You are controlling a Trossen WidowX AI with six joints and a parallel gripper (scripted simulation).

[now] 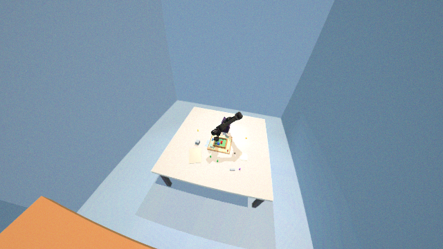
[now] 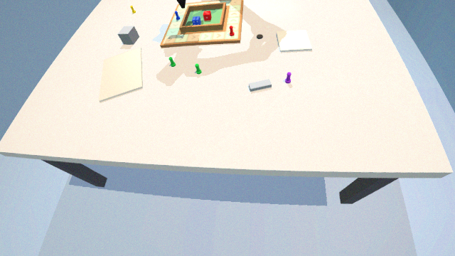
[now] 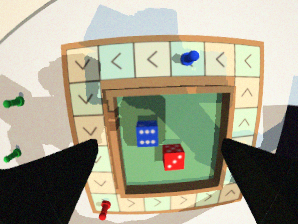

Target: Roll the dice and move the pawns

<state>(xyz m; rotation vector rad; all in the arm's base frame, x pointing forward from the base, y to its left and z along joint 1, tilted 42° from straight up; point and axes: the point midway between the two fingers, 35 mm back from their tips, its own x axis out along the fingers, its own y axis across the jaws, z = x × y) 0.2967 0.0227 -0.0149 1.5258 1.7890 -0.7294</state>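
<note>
Now: gripper tip 17 cm to the right of the red pawn, 8 cm above it and 6 cm short of it. Round my gripper tip: blue pawn 8 cm to the right, 8 cm below, 3 cm behind; green-floored tray 10 cm below, 4 cm to the left, 3 cm behind; grey cube 23 cm to the right, 9 cm ahead, 8 cm below.
</note>
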